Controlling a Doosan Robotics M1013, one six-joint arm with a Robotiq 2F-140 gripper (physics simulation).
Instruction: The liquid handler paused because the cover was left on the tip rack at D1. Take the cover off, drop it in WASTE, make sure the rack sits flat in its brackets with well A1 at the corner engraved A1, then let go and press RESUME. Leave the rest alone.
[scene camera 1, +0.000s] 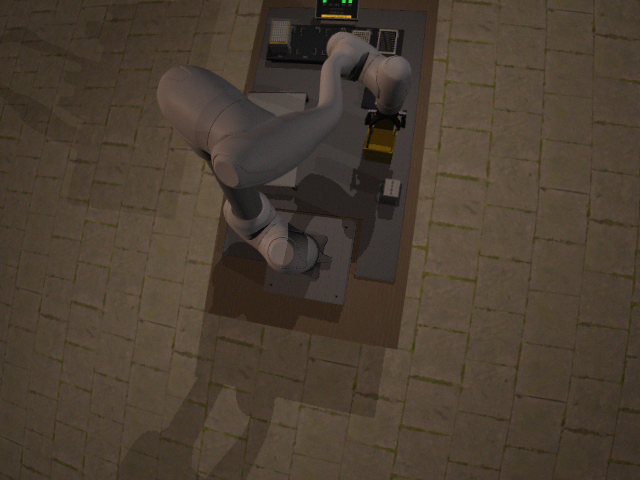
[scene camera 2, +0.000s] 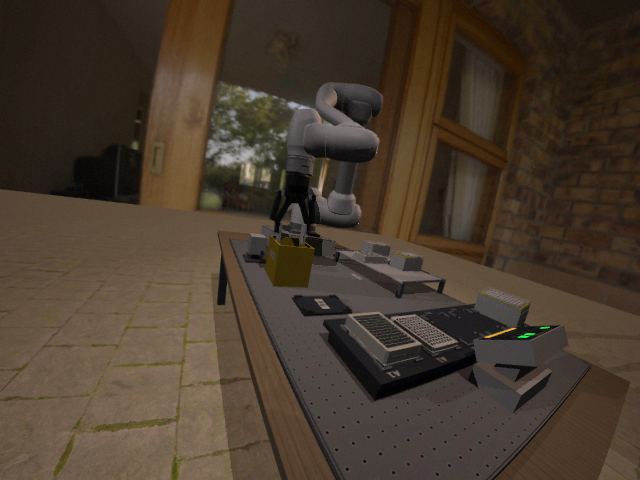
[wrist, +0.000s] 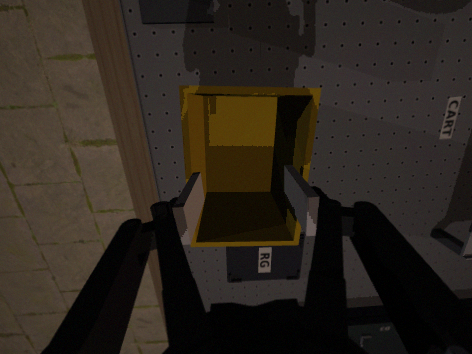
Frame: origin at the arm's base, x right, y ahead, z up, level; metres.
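Seen in the pictures: gripper, fingertip midpoint: (scene camera 1: 383, 131) (scene camera 2: 290, 243) (wrist: 243, 182).
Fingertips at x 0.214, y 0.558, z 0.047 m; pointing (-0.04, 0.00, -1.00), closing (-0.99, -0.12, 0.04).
Pixels of each thing's top centre, then the offset from my fingertips to it. "spot": a spot on its surface instead.
- yellow bin at its top centre: (wrist: 247, 177) (scene camera 2: 290, 241) (scene camera 1: 382, 132) dx -0.004, dy -0.008, dz +0.005 m
- pale rack with dark openings, top centre: (scene camera 2: 382, 328) (scene camera 1: 387, 41) dx -0.076, dy +0.453, dz -0.052 m
- low white rack at its top centre: (scene camera 2: 423, 329) (scene camera 1: 359, 42) dx -0.199, dy +0.443, dz -0.069 m
- tilted panel at a spot on its surface: (scene camera 2: 522, 338) spot: dx -0.253, dy +0.606, dz +0.000 m
- yellow-edged rack at its top centre: (scene camera 2: 505, 293) (scene camera 1: 278, 30) dx -0.572, dy +0.411, dz -0.005 m
- black pad at a spot on its surface: (wrist: 240, 270) spot: dx -0.016, dy +0.232, dz -0.122 m
- grey block at its top centre: (scene camera 1: 391, 187) (scene camera 2: 257, 235) dx +0.084, dy -0.216, dz -0.026 m
My gripper (scene camera 1: 383, 129) (scene camera 2: 292, 236) (wrist: 243, 182) is open and empty, pointing down over the yellow bin (scene camera 1: 381, 147) (scene camera 2: 289, 268) (wrist: 250, 91), fingertips at about rim height. No cover can be made out in the visible part of the bin; its lower inside is dark. On the black deck (scene camera 1: 305, 41) (scene camera 2: 356, 361), a pale rack with dark openings (scene camera 1: 387, 41) (scene camera 2: 382, 335) stands at a corner, and a low white rack (scene camera 1: 362, 35) (scene camera 2: 423, 332) beside it. Which slot is D1, any clear cover and the A1 engraving cannot be read. The tilted panel (scene camera 1: 337, 7) (scene camera 2: 522, 338) shows green marks and a yellow bar.
A yellow-edged rack (scene camera 1: 279, 32) (scene camera 2: 501, 305) stands at the deck's other end. A black pad (scene camera 2: 321, 304) (wrist: 240, 270) lies between bin and deck. A grey block (scene camera 1: 391, 188) (scene camera 2: 256, 243) stands behind the bin. A low raised shelf (scene camera 1: 289, 100) (scene camera 2: 387, 269) holds boxes.
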